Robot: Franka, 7 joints.
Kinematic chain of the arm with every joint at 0, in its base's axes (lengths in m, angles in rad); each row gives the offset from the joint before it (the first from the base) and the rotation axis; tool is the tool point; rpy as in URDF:
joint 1: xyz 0 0 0.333 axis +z
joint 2: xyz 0 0 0 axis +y
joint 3: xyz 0 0 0.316 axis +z
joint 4: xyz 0.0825 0 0 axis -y
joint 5: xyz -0.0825 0 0.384 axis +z
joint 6: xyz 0 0 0 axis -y
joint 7: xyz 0.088 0 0 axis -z
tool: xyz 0 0 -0.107 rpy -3.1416 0 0
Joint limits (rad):
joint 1: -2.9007..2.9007
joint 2: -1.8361..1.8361
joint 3: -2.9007..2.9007
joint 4: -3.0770..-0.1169
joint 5: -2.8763..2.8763
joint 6: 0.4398..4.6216
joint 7: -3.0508..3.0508
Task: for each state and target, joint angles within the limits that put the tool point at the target. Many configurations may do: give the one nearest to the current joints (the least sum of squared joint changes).
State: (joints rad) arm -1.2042 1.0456 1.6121 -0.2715 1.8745 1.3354 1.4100
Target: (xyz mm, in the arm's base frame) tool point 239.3 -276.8 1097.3
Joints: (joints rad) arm -1.2959 0.5122 1.7583 -0.3774 2.0175 1.9945 1.4100
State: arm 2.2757 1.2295 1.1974 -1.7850 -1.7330 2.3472 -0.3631
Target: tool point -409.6 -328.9 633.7
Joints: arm 2.3138 1.1498 2.0050 -2.0332 -1.7403 2.5675 -0.3631
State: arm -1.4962 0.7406 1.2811 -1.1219 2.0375 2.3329 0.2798
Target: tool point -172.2 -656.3 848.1
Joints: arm -2.2739 0.7222 1.1361 -0.6287 2.0509 2.3247 0.2798
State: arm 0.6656 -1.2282 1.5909 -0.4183 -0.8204 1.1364 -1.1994
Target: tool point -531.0 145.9 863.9
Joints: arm 0.3244 -0.8788 1.4974 -0.5531 -0.8444 1.3062 -1.1994
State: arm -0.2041 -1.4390 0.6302 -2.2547 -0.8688 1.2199 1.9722
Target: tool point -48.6 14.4 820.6
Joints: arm -0.1631 -1.4404 0.2415 -2.0826 -0.9817 1.2396 1.9722
